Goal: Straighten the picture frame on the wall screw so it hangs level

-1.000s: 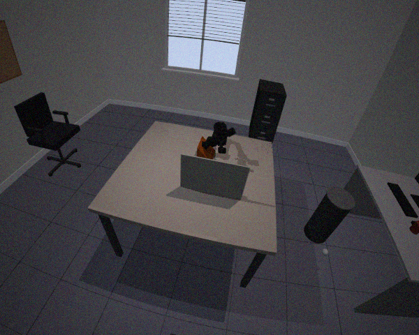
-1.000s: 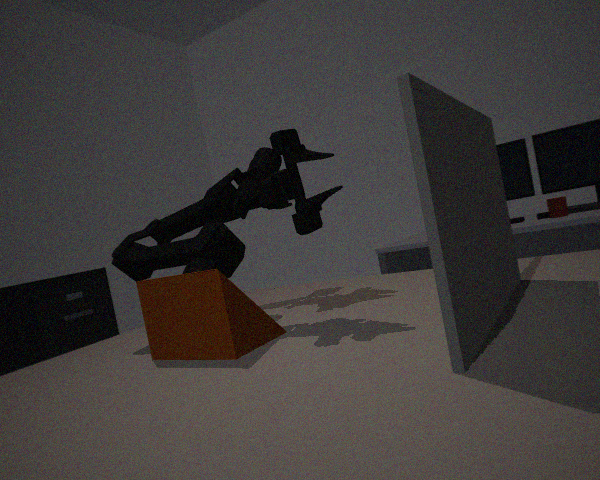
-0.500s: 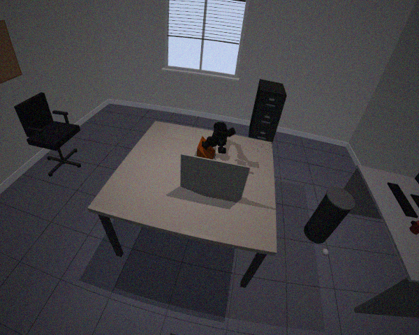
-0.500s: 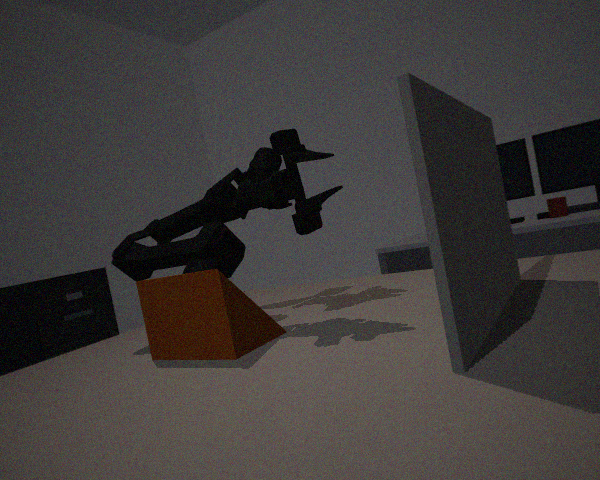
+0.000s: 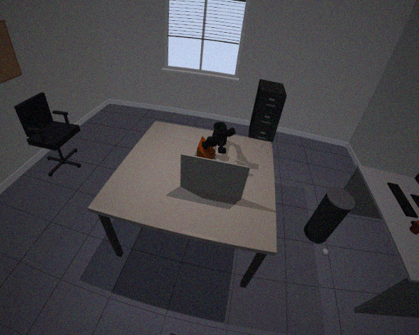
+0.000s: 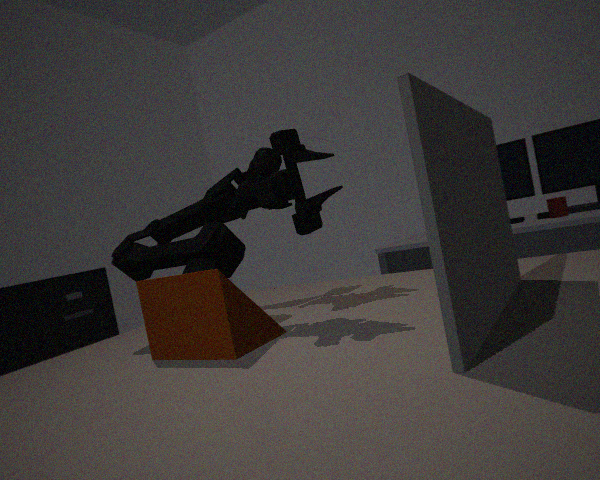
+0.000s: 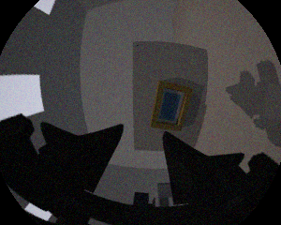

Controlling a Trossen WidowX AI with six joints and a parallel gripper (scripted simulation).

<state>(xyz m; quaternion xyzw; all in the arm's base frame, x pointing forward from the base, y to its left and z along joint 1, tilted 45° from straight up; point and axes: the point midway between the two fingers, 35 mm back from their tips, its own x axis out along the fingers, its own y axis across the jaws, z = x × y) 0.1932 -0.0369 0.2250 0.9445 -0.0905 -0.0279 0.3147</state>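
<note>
The picture frame is 20 cm ahead of my gripper tip, 9 cm below it and 2 cm to the right of it. Also, from my gripper tip: wall panel: 20 cm ahead, 10 cm below, 4 cm to the right.
</note>
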